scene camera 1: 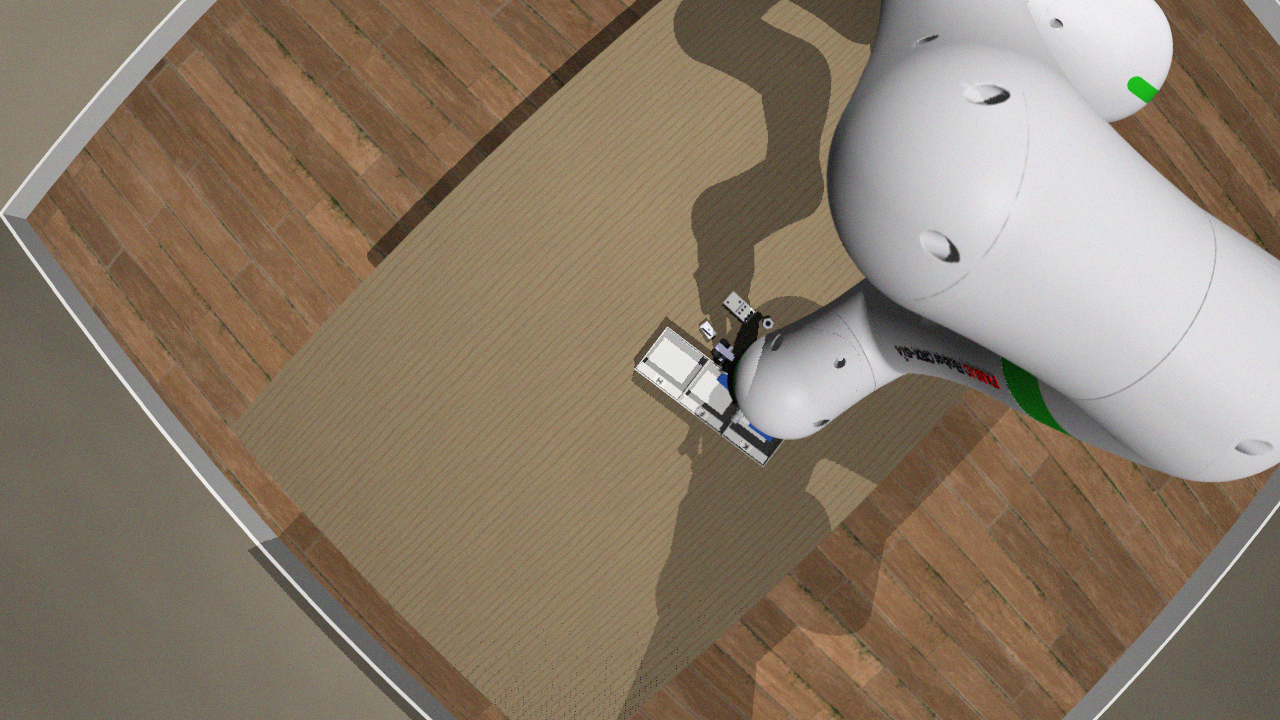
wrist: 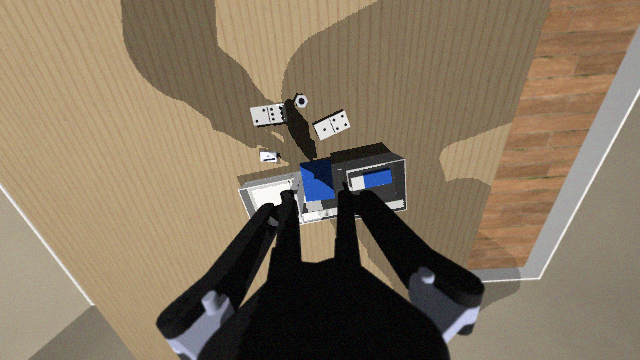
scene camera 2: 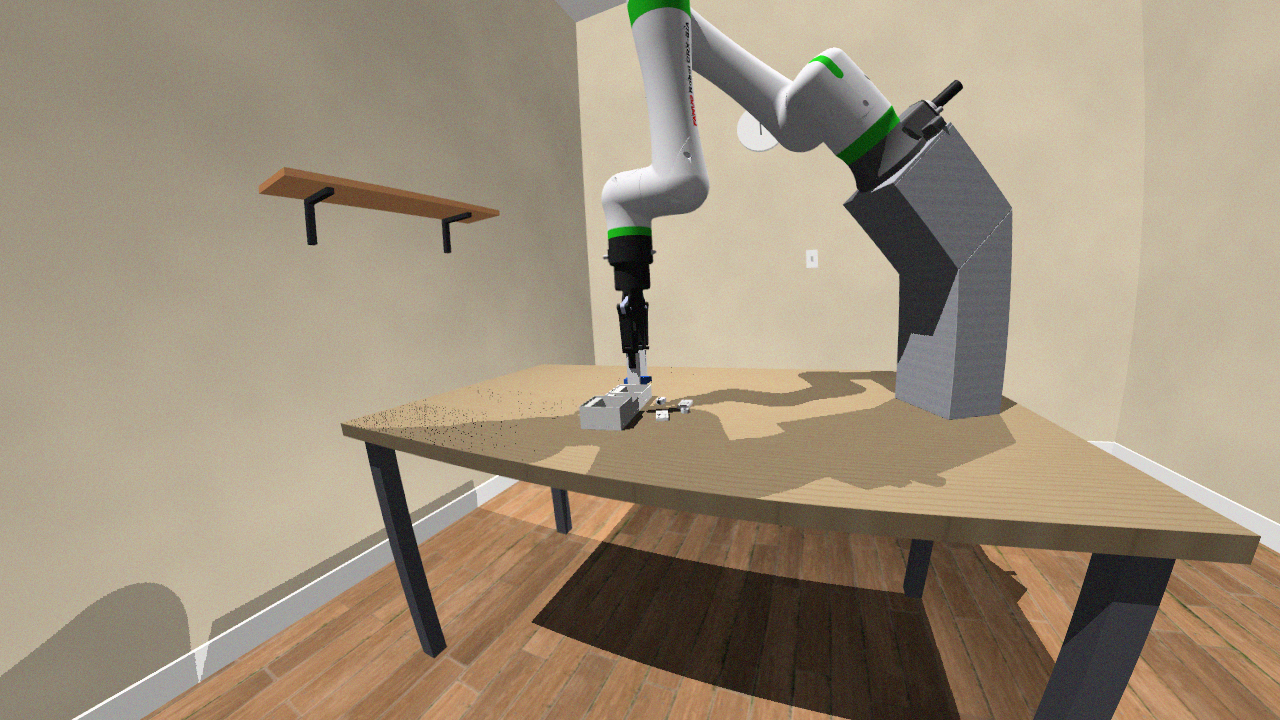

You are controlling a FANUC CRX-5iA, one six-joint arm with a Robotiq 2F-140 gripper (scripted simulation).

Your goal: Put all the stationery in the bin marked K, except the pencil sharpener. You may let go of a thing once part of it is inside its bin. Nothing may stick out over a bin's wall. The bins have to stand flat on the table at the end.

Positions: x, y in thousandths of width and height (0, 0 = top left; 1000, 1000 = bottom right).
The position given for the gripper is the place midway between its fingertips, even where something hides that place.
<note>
In view: the gripper (scene camera 2: 499, 530), a blue note pad (wrist: 496, 493) and a grey bin (scene camera 1: 525, 506).
The grey bin is seen too in the wrist view (wrist: 615, 540) and in scene camera 2 (scene camera 2: 479, 572). The gripper is seen too in the wrist view (wrist: 496, 501).
</note>
